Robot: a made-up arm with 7 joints.
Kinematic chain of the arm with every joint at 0, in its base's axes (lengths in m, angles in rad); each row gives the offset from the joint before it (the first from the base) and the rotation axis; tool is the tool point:
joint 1: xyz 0 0 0 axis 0 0.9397 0.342
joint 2: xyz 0 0 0 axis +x
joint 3: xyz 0 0 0 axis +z
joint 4: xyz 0.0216 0 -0.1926 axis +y
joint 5: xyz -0.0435 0 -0.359 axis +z
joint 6: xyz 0 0 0 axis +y
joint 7: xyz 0 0 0 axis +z
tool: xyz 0 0 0
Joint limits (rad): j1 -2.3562..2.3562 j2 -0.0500..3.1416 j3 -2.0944..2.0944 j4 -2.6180..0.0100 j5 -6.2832..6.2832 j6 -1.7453..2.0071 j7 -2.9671..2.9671
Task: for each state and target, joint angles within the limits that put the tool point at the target. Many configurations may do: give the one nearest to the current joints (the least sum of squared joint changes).
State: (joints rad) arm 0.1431 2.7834 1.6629 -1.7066 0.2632 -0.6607 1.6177
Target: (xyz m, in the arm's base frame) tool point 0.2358 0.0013 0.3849
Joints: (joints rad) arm 0.4221 2.1970 1.3931 -1.5476 0.2632 -0.6607 1.6177
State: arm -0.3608 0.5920 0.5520 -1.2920 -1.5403 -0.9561 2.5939
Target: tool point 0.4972 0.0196 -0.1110
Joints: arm -0.6841 0.1614 0.1741 -1.0911 -1.5403 -0.9561 2.5939
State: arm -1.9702 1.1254 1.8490 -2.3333 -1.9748 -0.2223 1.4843
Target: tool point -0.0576 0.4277 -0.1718
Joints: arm -2.3175 1.6881 2.0944 -1.4579 -1.9748 -0.2223 1.4843
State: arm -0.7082 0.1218 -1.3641 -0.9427 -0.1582 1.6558 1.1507
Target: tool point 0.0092 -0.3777 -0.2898
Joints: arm -0.2749 -0.0500 -1.6531 -1.3734 -0.1582 1.6558 1.1507
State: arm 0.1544 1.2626 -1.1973 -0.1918 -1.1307 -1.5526 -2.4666
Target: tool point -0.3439 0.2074 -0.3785
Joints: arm 0.7306 0.7301 -1.3734 -0.4706 -1.1307 -1.5526 -2.4666
